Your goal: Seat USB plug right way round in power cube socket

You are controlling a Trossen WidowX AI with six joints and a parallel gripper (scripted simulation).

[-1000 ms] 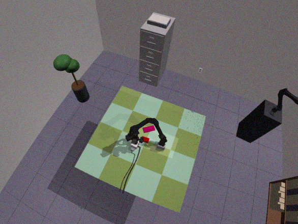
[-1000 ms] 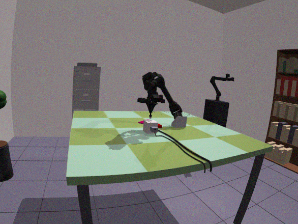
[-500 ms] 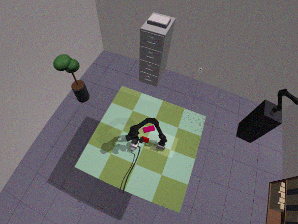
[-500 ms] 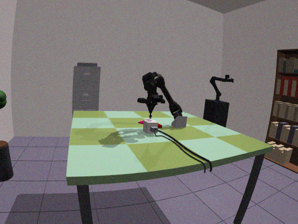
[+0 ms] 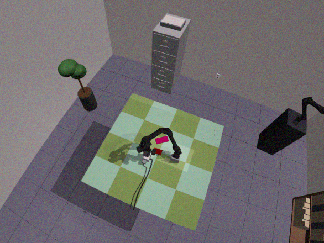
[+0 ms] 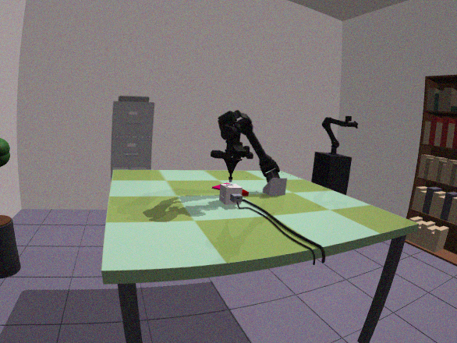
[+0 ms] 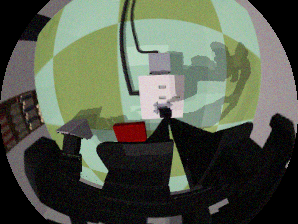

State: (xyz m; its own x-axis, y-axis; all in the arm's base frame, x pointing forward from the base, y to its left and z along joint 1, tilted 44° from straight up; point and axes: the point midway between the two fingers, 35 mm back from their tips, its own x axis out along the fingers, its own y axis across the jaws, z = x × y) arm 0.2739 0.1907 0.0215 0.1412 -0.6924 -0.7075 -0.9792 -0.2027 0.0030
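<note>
My gripper tip is now 2 cm above the dark USB plug. The rest, counted from my gripper tip: magenta block: 6 cm behind, 26 cm to the right, 12 cm below; then red block: 8 cm behind, 10 cm to the right, 12 cm below.
</note>
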